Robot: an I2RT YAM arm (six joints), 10 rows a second.
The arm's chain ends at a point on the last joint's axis. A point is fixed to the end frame.
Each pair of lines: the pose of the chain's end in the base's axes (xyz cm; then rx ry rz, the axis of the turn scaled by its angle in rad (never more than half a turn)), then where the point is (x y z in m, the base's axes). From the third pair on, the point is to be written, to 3 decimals.
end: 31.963 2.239 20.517 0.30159 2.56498 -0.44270
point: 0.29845 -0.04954 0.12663
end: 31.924 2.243 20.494 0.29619 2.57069 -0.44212
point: 0.29789 -0.04953 0.12648
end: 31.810 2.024 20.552 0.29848 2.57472 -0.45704
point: 0.296 -0.052 0.128
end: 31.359 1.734 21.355 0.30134 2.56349 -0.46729
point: 0.292 -0.056 0.136
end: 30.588 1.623 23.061 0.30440 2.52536 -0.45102
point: 0.287 -0.057 0.152
